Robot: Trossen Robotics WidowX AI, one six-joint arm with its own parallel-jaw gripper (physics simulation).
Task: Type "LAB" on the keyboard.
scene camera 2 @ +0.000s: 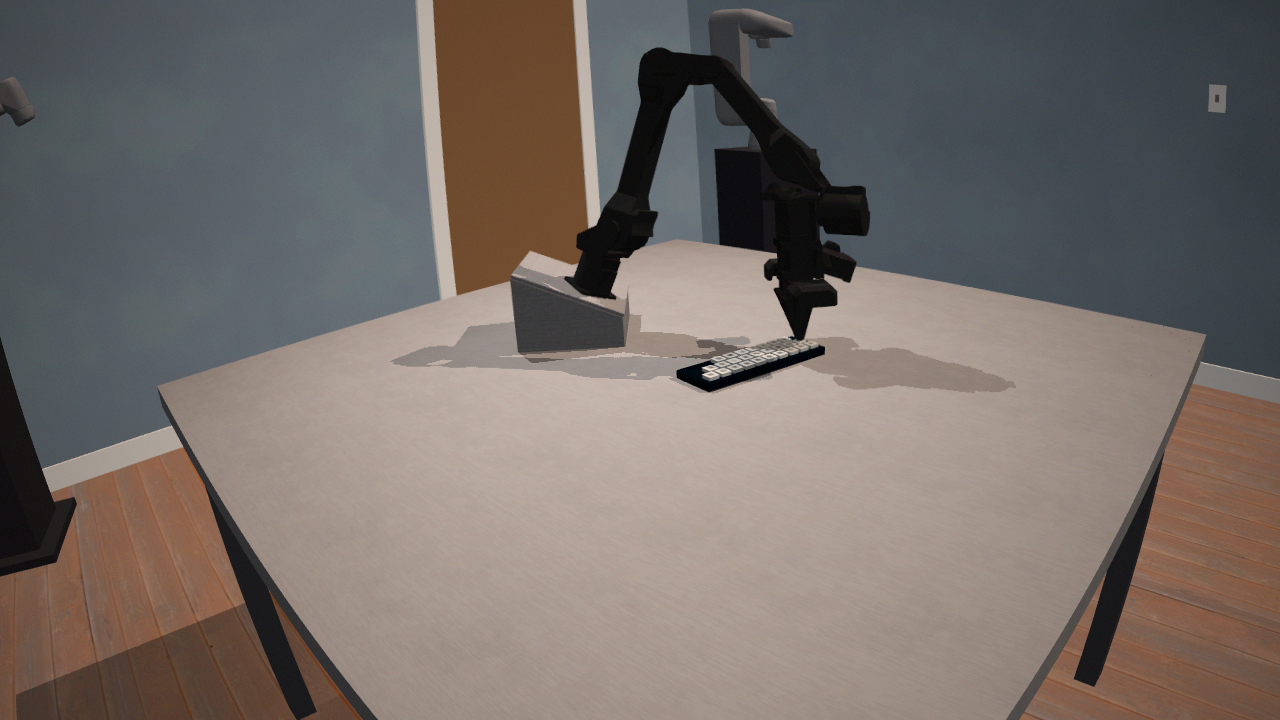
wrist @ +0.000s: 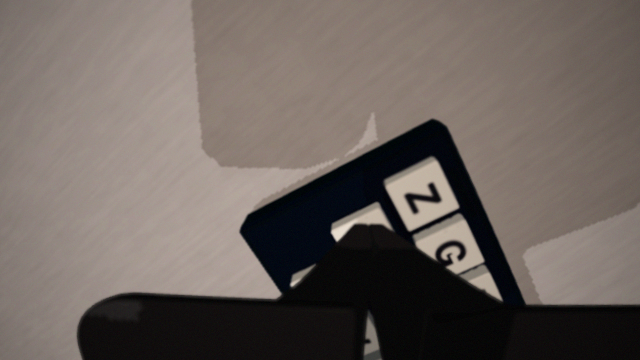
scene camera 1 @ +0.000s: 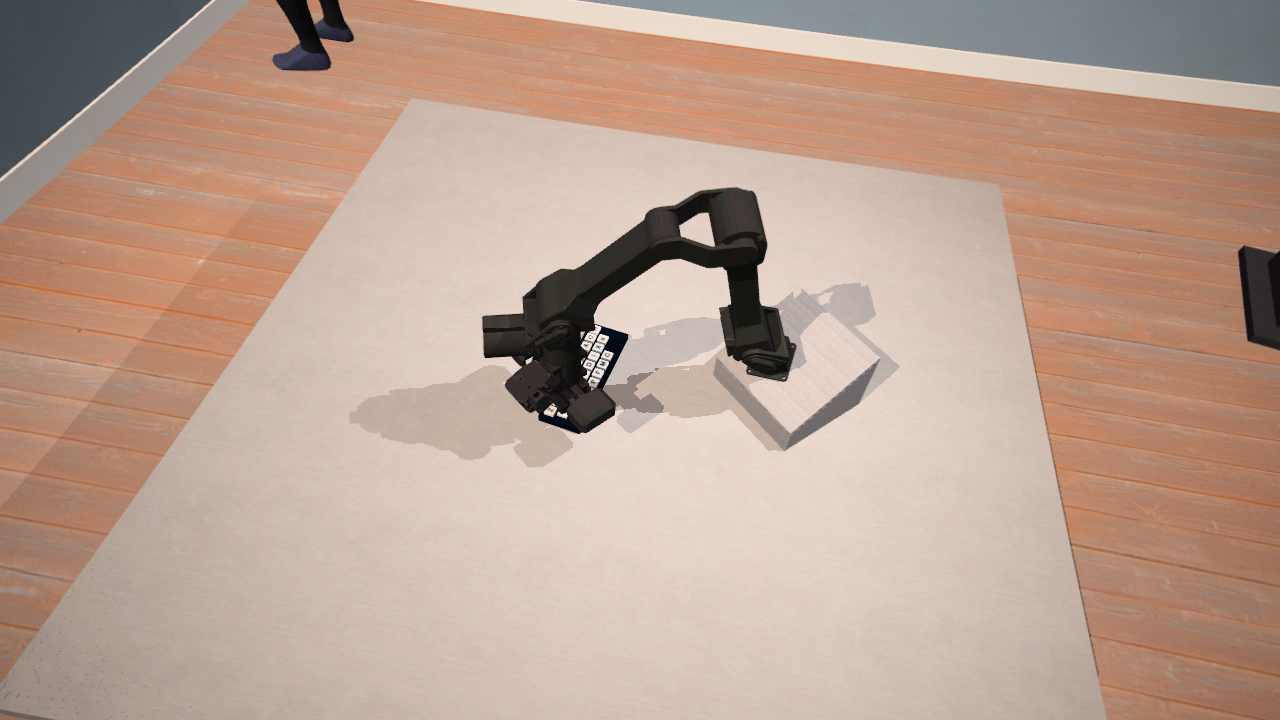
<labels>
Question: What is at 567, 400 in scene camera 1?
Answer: The gripper.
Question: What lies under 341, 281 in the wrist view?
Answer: The gripper.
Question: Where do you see a dark blue keyboard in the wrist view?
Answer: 292, 233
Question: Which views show the gripper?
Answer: Scene camera 2, the wrist view and scene camera 1: all of them.
</labels>
